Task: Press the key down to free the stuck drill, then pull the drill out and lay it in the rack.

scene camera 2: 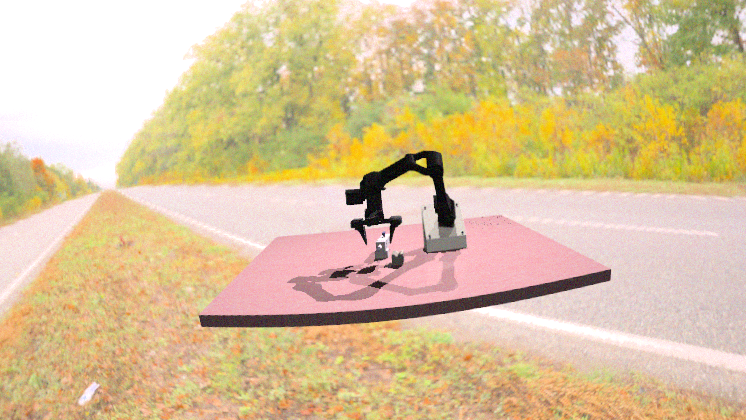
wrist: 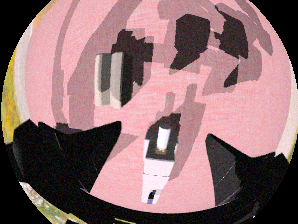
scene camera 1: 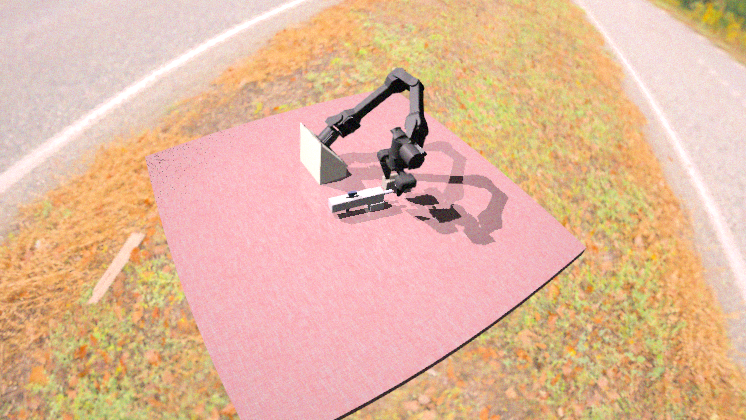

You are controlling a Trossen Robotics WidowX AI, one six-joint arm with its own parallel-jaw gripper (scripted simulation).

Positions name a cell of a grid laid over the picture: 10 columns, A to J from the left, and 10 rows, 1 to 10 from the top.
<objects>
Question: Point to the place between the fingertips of my gripper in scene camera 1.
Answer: F5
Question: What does my gripper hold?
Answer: Nothing.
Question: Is my gripper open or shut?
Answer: Open.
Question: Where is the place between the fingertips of my gripper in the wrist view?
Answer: At F6
</objects>
